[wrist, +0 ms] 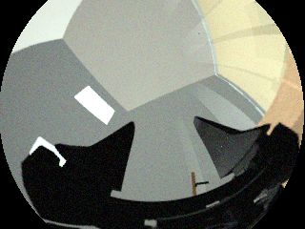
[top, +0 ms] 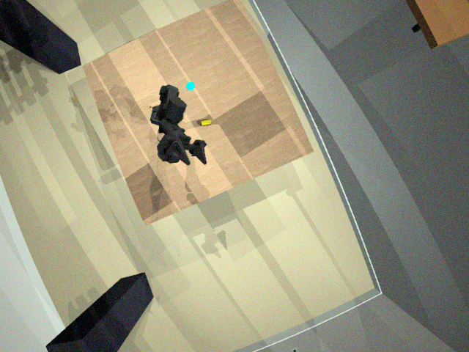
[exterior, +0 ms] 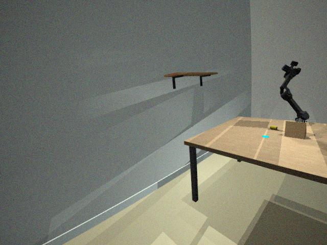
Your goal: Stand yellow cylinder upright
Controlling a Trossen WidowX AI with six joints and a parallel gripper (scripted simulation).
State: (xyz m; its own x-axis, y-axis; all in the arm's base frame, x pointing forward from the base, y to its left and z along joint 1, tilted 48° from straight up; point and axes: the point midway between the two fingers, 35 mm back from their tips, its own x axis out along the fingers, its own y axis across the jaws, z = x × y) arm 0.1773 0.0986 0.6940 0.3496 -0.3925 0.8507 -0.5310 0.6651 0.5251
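Now: the yellow cylinder 630 mm below my gripper tip, 340 mm to the left of it and 30 mm ahead of it. The rest, counted from my gripper tip: cyan circle 650 mm below, 630 mm to the left, 10 mm behind.
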